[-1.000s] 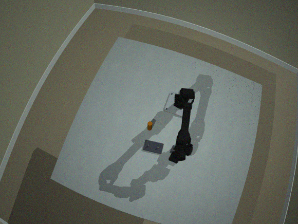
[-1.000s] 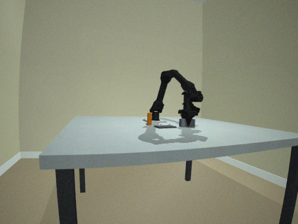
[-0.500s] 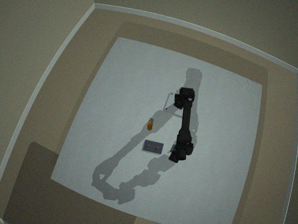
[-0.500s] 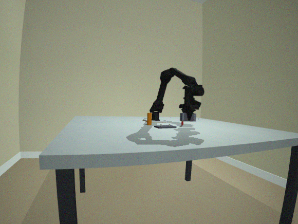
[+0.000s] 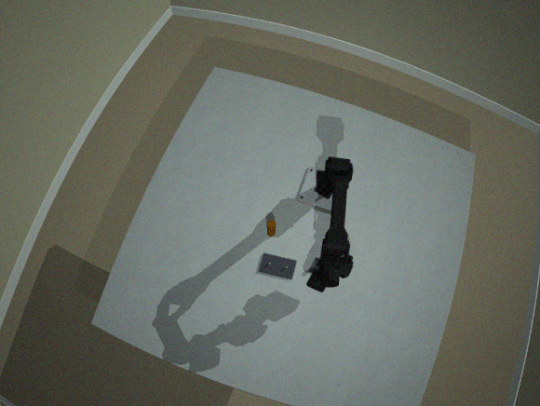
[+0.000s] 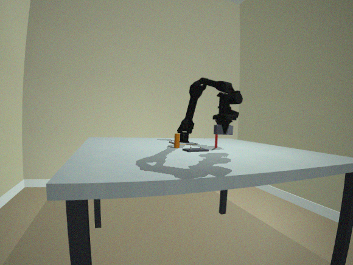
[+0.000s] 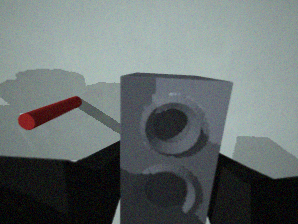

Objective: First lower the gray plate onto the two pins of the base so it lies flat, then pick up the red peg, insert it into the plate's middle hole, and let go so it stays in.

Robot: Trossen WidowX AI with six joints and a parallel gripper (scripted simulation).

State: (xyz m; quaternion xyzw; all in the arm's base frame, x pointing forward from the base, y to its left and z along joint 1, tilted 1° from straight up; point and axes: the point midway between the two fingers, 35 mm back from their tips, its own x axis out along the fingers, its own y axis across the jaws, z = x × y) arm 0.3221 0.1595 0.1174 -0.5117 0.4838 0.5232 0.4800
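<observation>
Now: gripper tip 3 cm short of the dark flat base, 16 cm to the left of it and 8 cm above it. The rest, counted from my gripper tip: red peg 11 cm behind, 5 cm below; orange cylinder 7 cm behind, 24 cm to the right, 5 cm below; gray plate 3 cm above.
</observation>
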